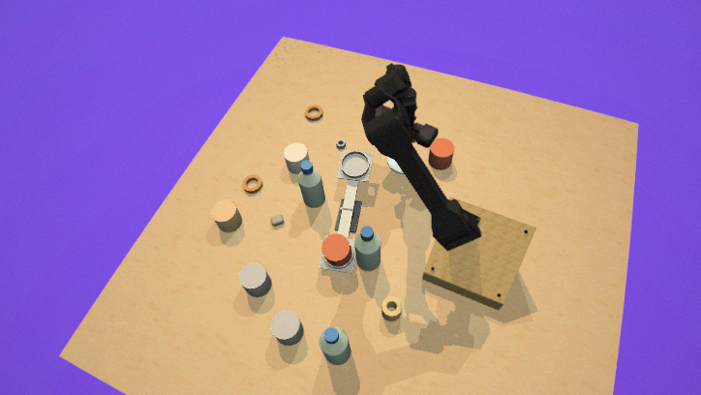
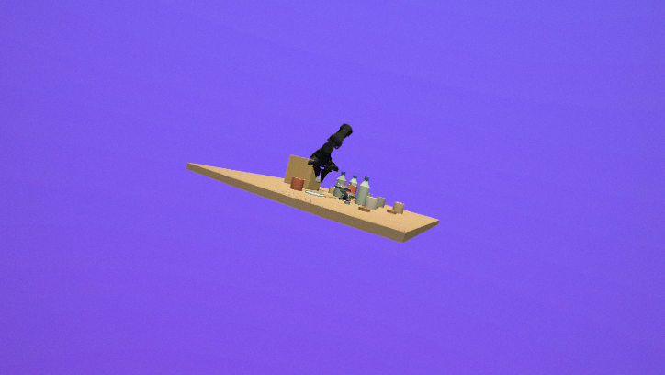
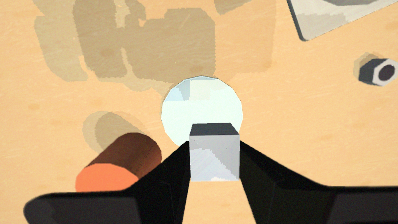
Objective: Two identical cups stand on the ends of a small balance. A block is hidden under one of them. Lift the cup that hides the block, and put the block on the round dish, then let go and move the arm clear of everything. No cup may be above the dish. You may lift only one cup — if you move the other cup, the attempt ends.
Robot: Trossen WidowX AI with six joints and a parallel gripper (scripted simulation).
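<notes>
The pale round dish is 8 cm below my gripper tip, 1 cm to the right of it and 1 cm behind it. The rest, counted from my gripper tip: small nut 19 cm ahead, 7 cm below, 3 cm to the left; orange cup 10 cm behind, 7 cm to the right, 4 cm below; grey block 1 cm above.
</notes>
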